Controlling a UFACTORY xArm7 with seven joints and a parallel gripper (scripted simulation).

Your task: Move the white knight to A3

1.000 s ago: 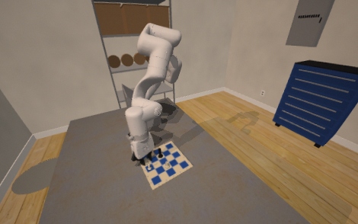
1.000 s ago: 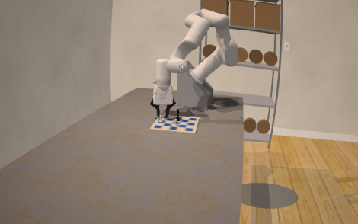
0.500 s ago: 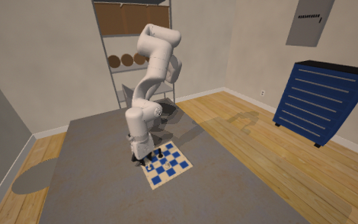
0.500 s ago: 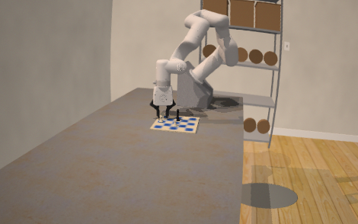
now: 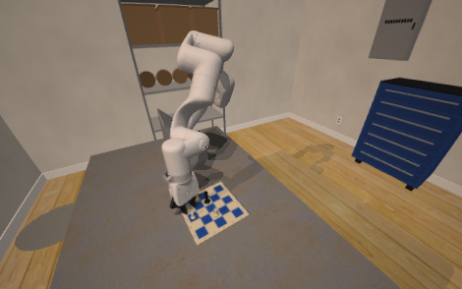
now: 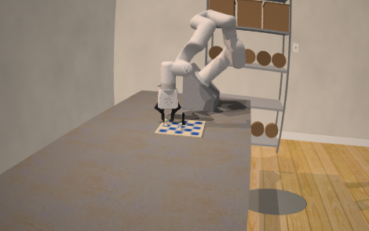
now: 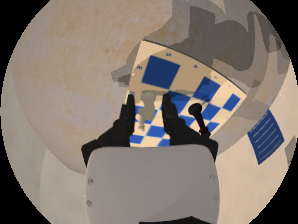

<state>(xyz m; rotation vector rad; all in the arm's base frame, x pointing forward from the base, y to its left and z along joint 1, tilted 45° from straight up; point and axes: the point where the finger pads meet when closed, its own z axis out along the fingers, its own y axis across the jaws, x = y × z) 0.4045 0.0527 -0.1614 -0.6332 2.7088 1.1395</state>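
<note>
Now: the black chess piece 1 cm behind my hand and 8 cm to the left of it. From my hand the other things lie so: blue-and-cream chessboard: 3 cm ahead, 8 cm to the left, 3 cm below.
</note>
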